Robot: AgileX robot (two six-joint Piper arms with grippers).
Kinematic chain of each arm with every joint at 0, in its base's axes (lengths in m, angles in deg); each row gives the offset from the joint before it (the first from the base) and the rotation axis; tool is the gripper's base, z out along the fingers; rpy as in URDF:
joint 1: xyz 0 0 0.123 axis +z
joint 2: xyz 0 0 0 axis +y
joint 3: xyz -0.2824 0 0.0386 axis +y
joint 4: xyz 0.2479 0 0.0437 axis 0.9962 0 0.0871
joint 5: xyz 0 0 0 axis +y
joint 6: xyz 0.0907 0 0.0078 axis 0.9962 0 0.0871
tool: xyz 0 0 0 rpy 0 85 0
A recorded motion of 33 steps. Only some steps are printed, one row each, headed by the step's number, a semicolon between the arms.
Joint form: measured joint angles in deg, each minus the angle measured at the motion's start. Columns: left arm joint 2, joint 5, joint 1, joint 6, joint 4, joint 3; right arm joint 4, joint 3, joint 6, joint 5, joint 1, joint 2.
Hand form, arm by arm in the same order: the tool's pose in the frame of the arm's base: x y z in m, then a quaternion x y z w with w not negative. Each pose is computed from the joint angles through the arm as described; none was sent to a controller.
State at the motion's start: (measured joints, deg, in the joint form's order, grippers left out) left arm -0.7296 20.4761 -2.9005 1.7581 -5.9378 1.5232; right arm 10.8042 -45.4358 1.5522 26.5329 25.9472 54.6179
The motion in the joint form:
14: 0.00 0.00 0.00 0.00 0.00 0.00; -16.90 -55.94 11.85 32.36 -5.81 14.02
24: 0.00 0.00 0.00 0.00 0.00 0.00; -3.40 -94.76 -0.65 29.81 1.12 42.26
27: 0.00 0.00 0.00 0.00 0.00 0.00; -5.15 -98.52 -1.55 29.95 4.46 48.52
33: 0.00 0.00 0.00 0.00 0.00 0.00; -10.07 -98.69 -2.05 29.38 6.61 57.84
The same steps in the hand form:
14: 0.0527 -0.0060 0.1728 0.00454 0.79945 -0.04958 0.59866; 0.1930 0.0620 0.5383 -0.04532 0.82248 0.11204 0.55580
24: 0.0527 -0.0060 0.1728 0.00454 0.79945 -0.04958 0.59866; 0.2735 0.1508 0.5882 -0.17853 0.73186 0.22032 0.61965
27: 0.0527 -0.0060 0.1728 0.00454 0.79945 -0.04958 0.59866; 0.2981 0.1836 0.5676 -0.20671 0.74053 0.21453 0.60238
33: 0.0527 -0.0060 0.1728 0.00454 0.79945 -0.04958 0.59866; 0.3514 0.2255 0.5064 -0.23208 0.78161 0.16603 0.55467

